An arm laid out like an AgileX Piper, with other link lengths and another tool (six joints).
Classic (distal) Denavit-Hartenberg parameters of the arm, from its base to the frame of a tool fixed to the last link. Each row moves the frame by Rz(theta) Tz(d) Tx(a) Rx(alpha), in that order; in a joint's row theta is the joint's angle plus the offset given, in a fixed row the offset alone. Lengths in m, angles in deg.
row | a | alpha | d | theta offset
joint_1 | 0 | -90 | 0.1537 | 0
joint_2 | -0.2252 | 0 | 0 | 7.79
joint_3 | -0.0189 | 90 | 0 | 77.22
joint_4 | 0 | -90 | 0.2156 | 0
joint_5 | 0 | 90 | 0 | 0
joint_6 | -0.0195 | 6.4 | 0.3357 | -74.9
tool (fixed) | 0 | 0 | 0.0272 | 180
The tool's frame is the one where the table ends.
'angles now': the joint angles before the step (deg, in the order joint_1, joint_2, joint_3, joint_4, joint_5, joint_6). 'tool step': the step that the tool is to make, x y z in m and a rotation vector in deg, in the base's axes. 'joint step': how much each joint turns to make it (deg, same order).
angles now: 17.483 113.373 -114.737 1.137 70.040 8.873
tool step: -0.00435 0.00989 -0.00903 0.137 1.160 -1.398
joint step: 2.088 1.120 -0.099 -1.137 0.001 3.744
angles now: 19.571 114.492 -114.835 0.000 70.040 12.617
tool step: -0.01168 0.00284 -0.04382 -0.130 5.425 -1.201
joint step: 0.000 5.143 0.000 1.169 -0.001 1.363
